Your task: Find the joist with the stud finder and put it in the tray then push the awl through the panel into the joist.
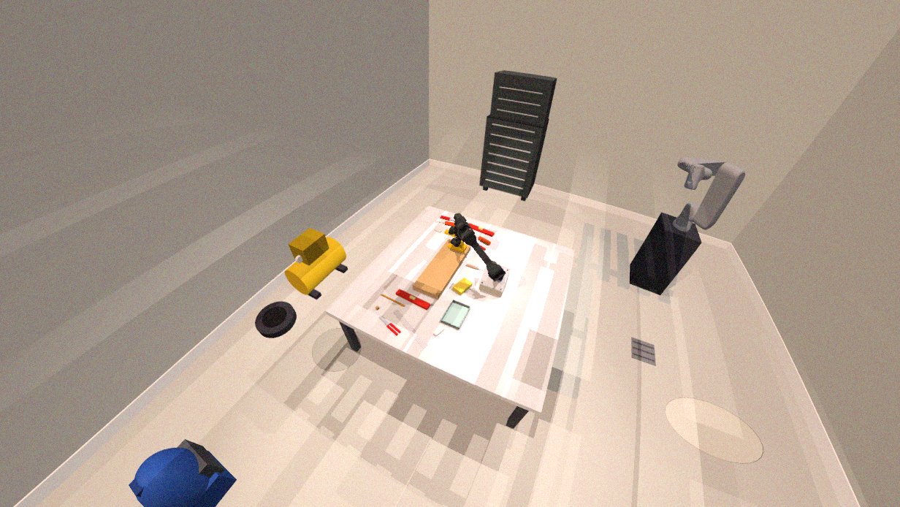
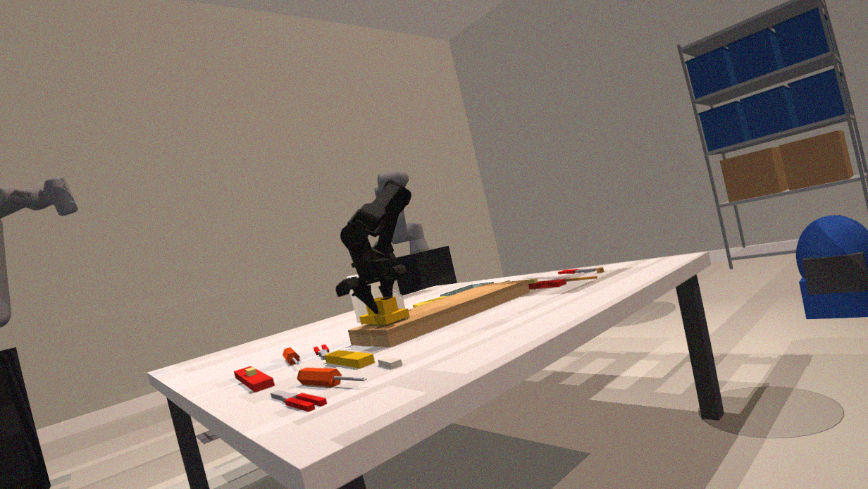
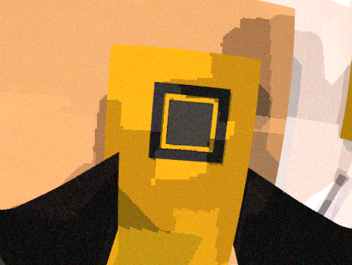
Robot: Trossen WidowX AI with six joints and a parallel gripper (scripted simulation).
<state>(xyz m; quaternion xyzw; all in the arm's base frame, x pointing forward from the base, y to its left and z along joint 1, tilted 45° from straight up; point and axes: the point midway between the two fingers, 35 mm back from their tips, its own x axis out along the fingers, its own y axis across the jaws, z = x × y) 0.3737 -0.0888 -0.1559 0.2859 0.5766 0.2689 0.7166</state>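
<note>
The shallow grey tray is 26 cm behind my gripper tip, 49 cm to the left of it and 6 cm below it. The rest, counted from my gripper tip: yellow block 20 cm behind, 28 cm to the left, 5 cm below; yellow stud finder 1 cm ahead, 2 cm above; thin orange tool 12 cm ahead, 59 cm to the left, 7 cm below.
</note>
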